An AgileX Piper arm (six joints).
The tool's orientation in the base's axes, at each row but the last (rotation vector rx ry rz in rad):
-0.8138 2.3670 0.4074
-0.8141 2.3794 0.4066
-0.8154 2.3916 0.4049
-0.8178 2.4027 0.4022
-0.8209 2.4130 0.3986
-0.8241 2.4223 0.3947
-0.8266 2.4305 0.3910
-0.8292 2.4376 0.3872
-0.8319 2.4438 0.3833
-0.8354 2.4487 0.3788
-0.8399 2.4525 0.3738
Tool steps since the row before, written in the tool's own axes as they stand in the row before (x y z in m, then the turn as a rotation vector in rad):
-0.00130 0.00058 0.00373 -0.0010 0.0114 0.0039
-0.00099 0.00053 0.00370 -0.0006 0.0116 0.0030
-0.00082 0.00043 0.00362 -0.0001 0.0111 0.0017
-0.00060 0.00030 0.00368 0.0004 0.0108 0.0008
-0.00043 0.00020 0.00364 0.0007 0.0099 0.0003
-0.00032 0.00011 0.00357 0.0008 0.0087 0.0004
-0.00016 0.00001 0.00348 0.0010 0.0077 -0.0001
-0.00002 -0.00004 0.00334 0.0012 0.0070 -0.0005
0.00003 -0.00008 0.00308 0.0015 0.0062 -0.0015
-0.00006 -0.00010 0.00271 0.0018 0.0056 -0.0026
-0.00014 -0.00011 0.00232 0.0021 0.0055 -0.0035
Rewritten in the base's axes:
0.00209 0.00274 -0.00203 -0.0049 0.0110 -0.0014
0.00189 0.00253 -0.00223 -0.0057 0.0105 -0.0009
0.00179 0.00232 -0.00232 -0.0063 0.0093 -0.0002
0.00173 0.00213 -0.00254 -0.0068 0.0085 0.0002
0.00164 0.00194 -0.00265 -0.0066 0.0074 0.0003
0.00158 0.00177 -0.00269 -0.0059 0.0065 0.0001
0.00148 0.00157 -0.00274 -0.0056 0.0054 0.0003
0.00135 0.00139 -0.00272 -0.0054 0.0046 0.0004
0.00122 0.00121 -0.00256 -0.0055 0.0034 0.0010
0.00115 0.00107 -0.00221 -0.0057 0.0024 0.0017
0.00105 0.00093 -0.00185 -0.0062 0.0018 0.0022

